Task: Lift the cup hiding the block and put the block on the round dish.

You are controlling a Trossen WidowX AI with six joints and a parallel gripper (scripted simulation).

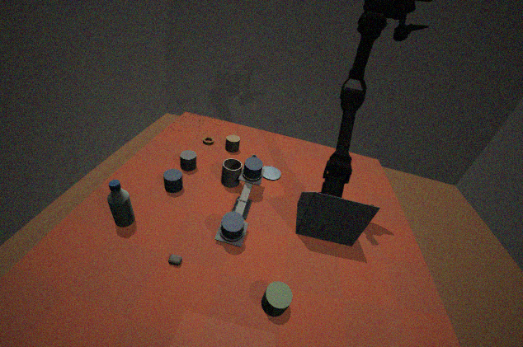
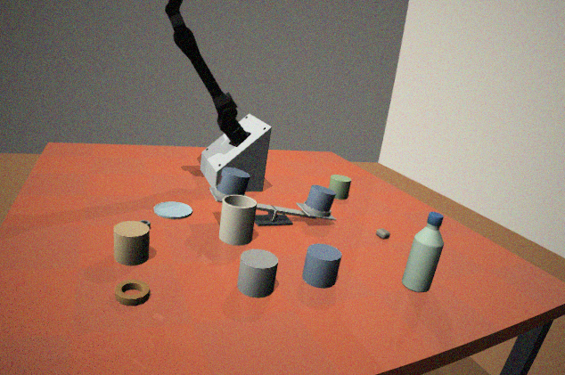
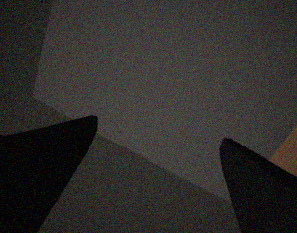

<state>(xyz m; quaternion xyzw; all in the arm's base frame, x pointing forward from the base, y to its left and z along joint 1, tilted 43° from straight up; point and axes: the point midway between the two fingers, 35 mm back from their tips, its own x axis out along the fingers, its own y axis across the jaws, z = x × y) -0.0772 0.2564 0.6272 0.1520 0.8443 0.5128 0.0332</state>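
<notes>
The small grey block lies 50 cm ahead of my gripper tip, 34 cm to the left of it and 74 cm below it. The rest, counted from my gripper tip: beige open cup 55 cm ahead, 7 cm to the left, 74 cm below; pale blue round dish 37 cm ahead, 3 cm to the right, 78 cm below; tan cylinder 58 cm ahead, 16 cm to the right, 74 cm below.
</notes>
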